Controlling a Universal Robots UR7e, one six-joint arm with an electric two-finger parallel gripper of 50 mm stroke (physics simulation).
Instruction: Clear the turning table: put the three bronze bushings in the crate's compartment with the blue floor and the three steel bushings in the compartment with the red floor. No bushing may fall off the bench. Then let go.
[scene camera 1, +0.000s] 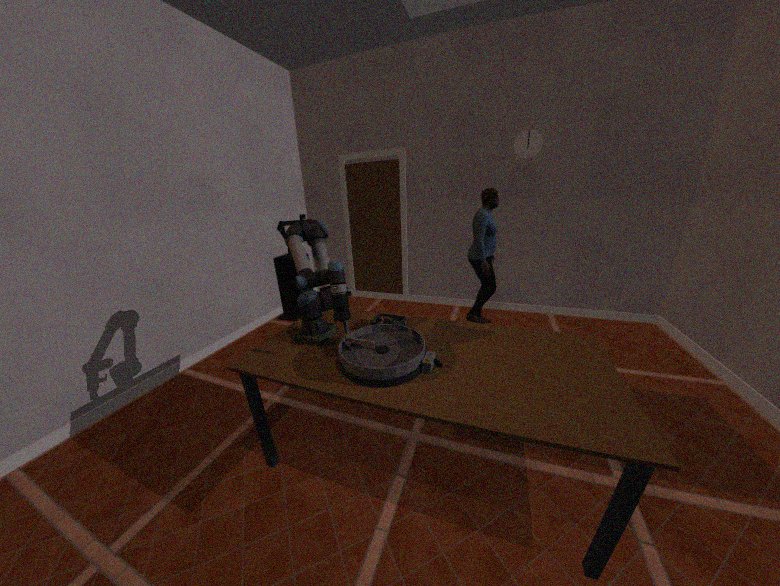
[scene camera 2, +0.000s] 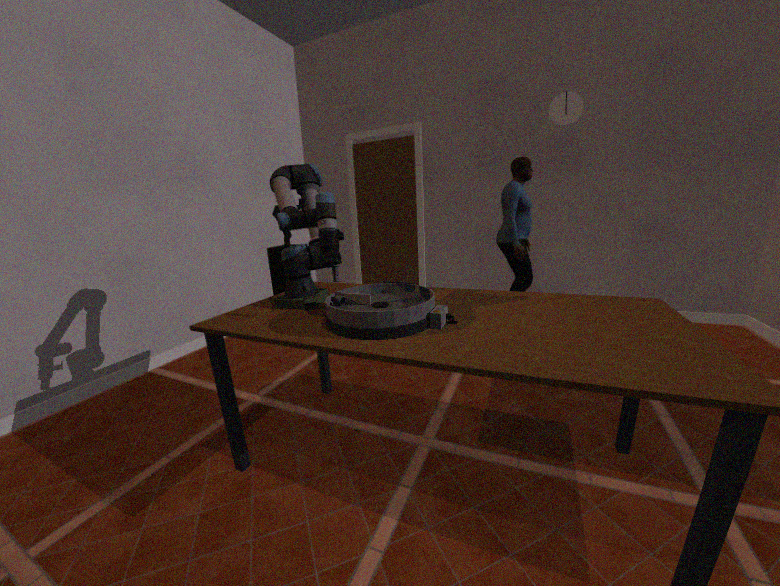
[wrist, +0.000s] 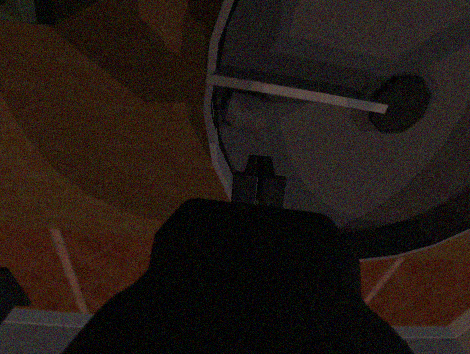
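Pixels of known places: gripper, fingertip midpoint: (scene camera 1: 346, 332) (scene camera 2: 336, 281) (wrist: 258, 170); arm's base, origin of the base link: (scene camera 1: 314, 329) (scene camera 2: 301, 293).
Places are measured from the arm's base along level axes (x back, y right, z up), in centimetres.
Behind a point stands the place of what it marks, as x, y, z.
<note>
The turning table (scene camera 1: 378, 371) {-51.9, 34.8, 3.4} (scene camera 2: 378, 323) {-54.0, 34.2, 0.9} (wrist: 320, 155) {-40.1, 21.2, 0.6} is a round grey dish with a raised rim, a dark hub and a thin pale bar from the rim towards the hub. My gripper (scene camera 1: 346, 327) {-30.6, 18.1, 10.8} (scene camera 2: 335, 277) {-30.6, 18.1, 10.8} (wrist: 258, 170) {-30.6, 18.1, 10.8} points down above its left edge. In the wrist view the fingers are together, with no bushing visible between them. A faint dark shape (wrist: 224, 114) {-27.9, 16.8, 1.5} lies inside the rim beside the bar; I cannot tell whether it is a bushing. Bronze and steel bushings cannot be told apart in this dim light. The crate's blue and red floors cannot be made out.
The bench (scene camera 1: 517, 390) {-108.7, 24.4, -4.7} (scene camera 2: 567, 340) {-111.8, 22.9, -4.7} carries all this. A small grey block (scene camera 1: 428, 361) {-70.8, 19.3, 0.9} (scene camera 2: 437, 316) {-70.8, 20.9, -0.1} with a dark knob sits against the dish's right side. A dark low object (scene camera 1: 388, 319) {-38.6, -24.5, -1.3} stands behind the dish. A person (scene camera 1: 484, 252) (scene camera 2: 518, 217) is beyond the bench.
</note>
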